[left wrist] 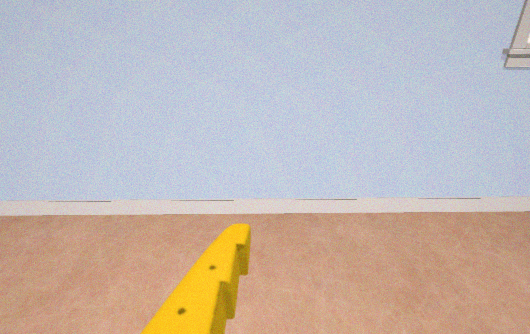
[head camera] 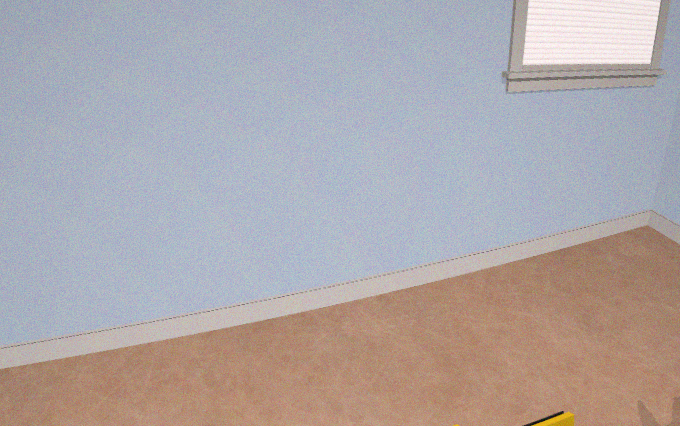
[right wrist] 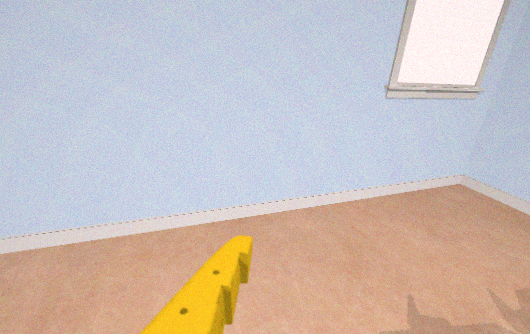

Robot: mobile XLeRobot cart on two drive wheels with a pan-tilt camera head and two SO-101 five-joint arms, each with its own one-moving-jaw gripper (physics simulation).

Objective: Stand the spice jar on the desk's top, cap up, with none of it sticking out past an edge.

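Frame: origin at the left arm's base, x ahead, y left, z up, level; metres.
Where they show: left hand at its tool point: (left wrist: 249, 242); right hand at its tool point: (right wrist: 250, 253).
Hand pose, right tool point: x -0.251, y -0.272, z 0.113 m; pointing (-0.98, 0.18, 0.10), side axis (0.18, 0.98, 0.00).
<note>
After its pixels a point has its place.
The spice jar and the desk do not show in the head, left wrist or right wrist view. In the left wrist view my left gripper shows one yellow notched jaw, pointing up from the bottom toward the far wall; the moving jaw has swung out of the picture, so it is fully open and empty. In the right wrist view my right gripper likewise shows one yellow notched jaw, fully open and empty. A small yellow part of the left arm shows at the bottom edge of the head view, right of the middle.
A blue wall (head camera: 301, 150) @[x -1.593, y -0.091, z -0.158 m] (left wrist: 250, 100) @[x -1.513, y -0.419, z -0.159 m] (right wrist: 200, 100) @[x -1.499, y -0.474, z -0.039 m] with a pale baseboard (head camera: 301, 303) @[x -1.575, y -0.112, z -0.735 m] (left wrist: 265, 206) @[x -1.516, y -0.352, z -0.729 m] (right wrist: 300, 202) @[x -1.637, y 0.143, z -0.723 m] stands ahead across a brown floor (head camera: 401, 351) @[x -1.314, y 0.203, z -0.774 m] (left wrist: 375, 275) @[x -1.188, y 0.190, z -0.775 m] (right wrist: 350, 250) @[x -1.217, y 0.335, z -0.774 m]. A window (head camera: 592, 32) @[x -1.870, y 1.064, z 0.207 m] (right wrist: 447, 42) @[x -1.870, y 1.062, z 0.334 m] is at the upper right. Shadows lie on the floor at the lower right.
</note>
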